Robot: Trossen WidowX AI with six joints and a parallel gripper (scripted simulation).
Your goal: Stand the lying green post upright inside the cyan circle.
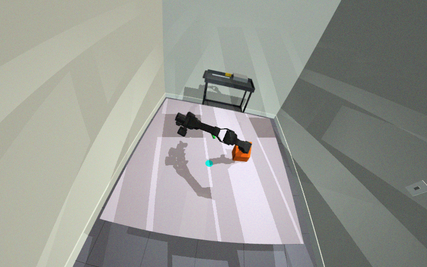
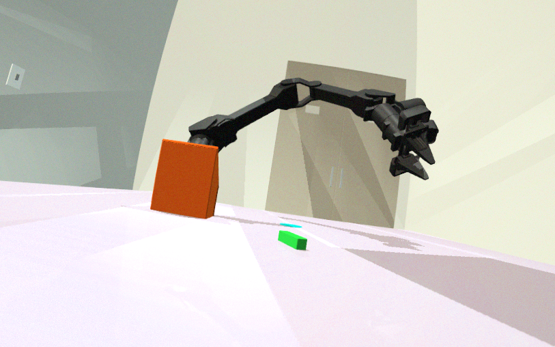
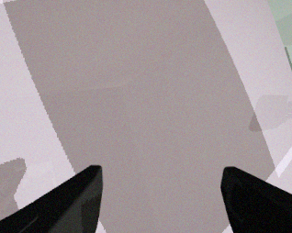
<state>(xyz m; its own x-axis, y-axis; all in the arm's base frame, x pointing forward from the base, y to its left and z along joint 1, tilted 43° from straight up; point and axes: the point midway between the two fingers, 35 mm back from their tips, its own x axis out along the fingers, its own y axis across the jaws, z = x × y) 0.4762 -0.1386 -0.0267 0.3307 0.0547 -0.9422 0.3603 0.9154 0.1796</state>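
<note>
Right now my gripper tip is 270 mm past the green post, 60 mm to the left of it and 150 mm above it. Round my gripper tip: cyan circle (230 mm behind, 240 mm to the left, 160 mm below).
</note>
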